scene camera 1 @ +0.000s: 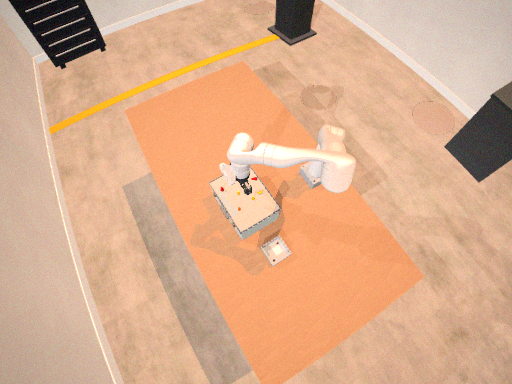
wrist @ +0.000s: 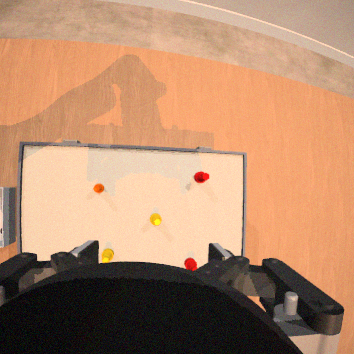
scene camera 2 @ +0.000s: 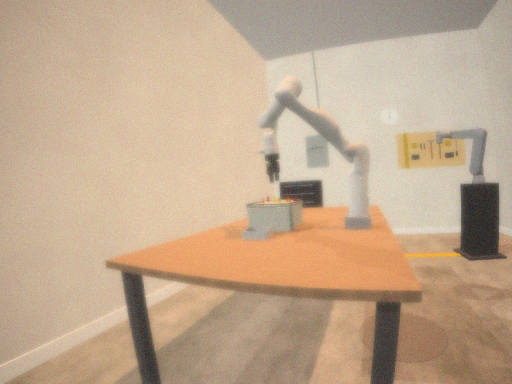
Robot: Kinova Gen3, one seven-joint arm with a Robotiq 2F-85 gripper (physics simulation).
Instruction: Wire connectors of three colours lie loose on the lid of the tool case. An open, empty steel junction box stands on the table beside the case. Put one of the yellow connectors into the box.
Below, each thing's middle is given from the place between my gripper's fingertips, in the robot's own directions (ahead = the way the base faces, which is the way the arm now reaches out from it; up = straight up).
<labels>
Right now my hand is 170 mm above the tool case (scene camera 1: 254, 215) and 10 mm to the right of it.
</labels>
